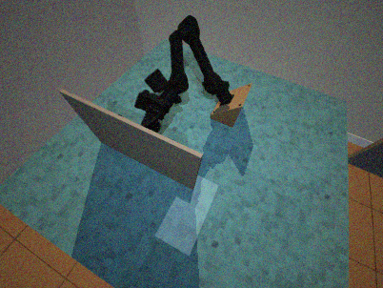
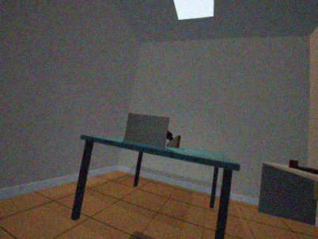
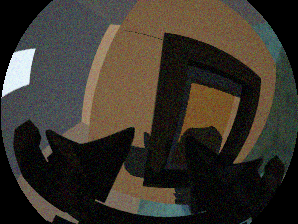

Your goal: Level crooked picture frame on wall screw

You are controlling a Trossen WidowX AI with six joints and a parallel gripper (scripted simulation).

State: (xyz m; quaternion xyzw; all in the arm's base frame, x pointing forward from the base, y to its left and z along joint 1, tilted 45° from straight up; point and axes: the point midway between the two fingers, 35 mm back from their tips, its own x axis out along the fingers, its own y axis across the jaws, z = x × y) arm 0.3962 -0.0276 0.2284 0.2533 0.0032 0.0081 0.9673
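Now: the picture frame 10 mm ahead of my gripper tip, 20 mm to the right of it and 50 mm below it. Also, from my gripper tip: wall panel 20 mm ahead, 10 mm to the right, 60 mm below.
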